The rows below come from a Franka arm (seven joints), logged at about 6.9 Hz.
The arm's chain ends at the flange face. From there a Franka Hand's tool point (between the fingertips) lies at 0.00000 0.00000 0.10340 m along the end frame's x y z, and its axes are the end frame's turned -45 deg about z.
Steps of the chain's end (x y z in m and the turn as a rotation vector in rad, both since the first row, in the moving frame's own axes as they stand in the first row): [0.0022, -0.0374, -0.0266, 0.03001, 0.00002, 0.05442]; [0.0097, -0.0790, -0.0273, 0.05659, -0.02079, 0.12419]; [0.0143, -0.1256, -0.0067, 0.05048, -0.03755, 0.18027]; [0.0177, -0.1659, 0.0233, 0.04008, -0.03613, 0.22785]
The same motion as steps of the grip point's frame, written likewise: [0.0303, -0.0270, -0.0266, 0.02121, 0.02123, 0.05442]; [0.0657, -0.0545, -0.0275, 0.05472, 0.02531, 0.12419]; [0.1004, -0.0850, -0.0069, 0.06225, 0.00914, 0.18027]; [0.1307, -0.1103, 0.0232, 0.05389, 0.00279, 0.22785]
